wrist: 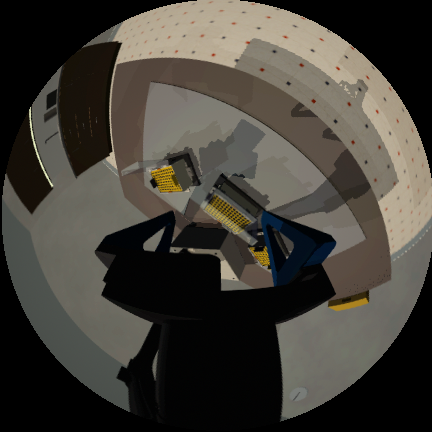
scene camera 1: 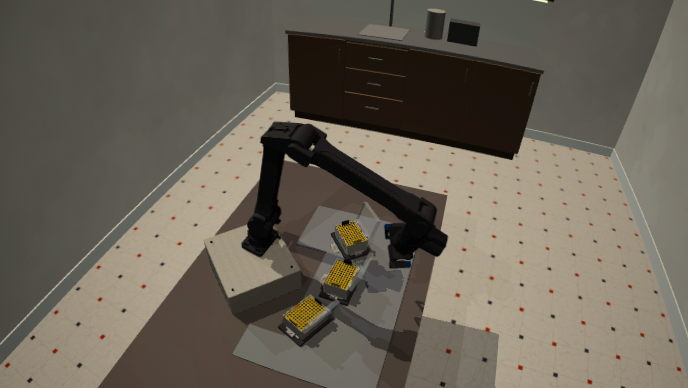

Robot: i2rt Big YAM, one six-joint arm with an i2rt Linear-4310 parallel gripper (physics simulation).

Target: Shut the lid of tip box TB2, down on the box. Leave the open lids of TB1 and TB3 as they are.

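Frame: origin at the arm's base, x ahead, y left, z up, level; millimetres.
Seen in the pictures: gripper, between the fingertips: (wrist: 217, 215) (scene camera 1: 389, 253); arm's base, origin of its link: (scene camera 1: 260, 240).
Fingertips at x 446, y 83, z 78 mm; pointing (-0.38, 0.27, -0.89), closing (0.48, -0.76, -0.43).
Observation:
Pixels of each thing's top centre, then the offset from my fingertips to it. Level surfaces: height alone.
- back box, centre of its top: (wrist: 160, 182) (scene camera 1: 351, 230) 203 mm back, 162 mm left, 121 mm down
- front box, centre of its top: (scene camera 1: 305, 309) (wrist: 264, 260) 174 mm back, 240 mm right, 121 mm down
- grey mat, height of its surface: 195 mm down
- brown surface, height of its surface: 199 mm down
TB2 (scene camera 1: 341, 276) (wrist: 229, 212) is the middle of three grey tip boxes with yellow racks. Its clear lid (scene camera 1: 366, 270) stands open on the side away from the arm's base. The back box (scene camera 1: 351, 236) (wrist: 167, 181) has its clear lid (scene camera 1: 371, 212) (wrist: 137, 169) raised. The front box (scene camera 1: 305, 314) (wrist: 260, 256) also has its lid (scene camera 1: 332, 307) open; in the wrist view a finger partly hides this box. Which of these two is TB1 cannot be read. My gripper (scene camera 1: 395, 248) (wrist: 217, 215) is open and empty, above and beyond TB2 on its lid side, apart from the lid.
The boxes stand on a grey mat (scene camera 1: 310, 356) (wrist: 162, 107) over a brown surface (scene camera 1: 165, 345). The arm's pale base block (scene camera 1: 260, 285) is left of them in the scene view. A dark cabinet (scene camera 1: 440, 95) (wrist: 87, 110) stands at the back.

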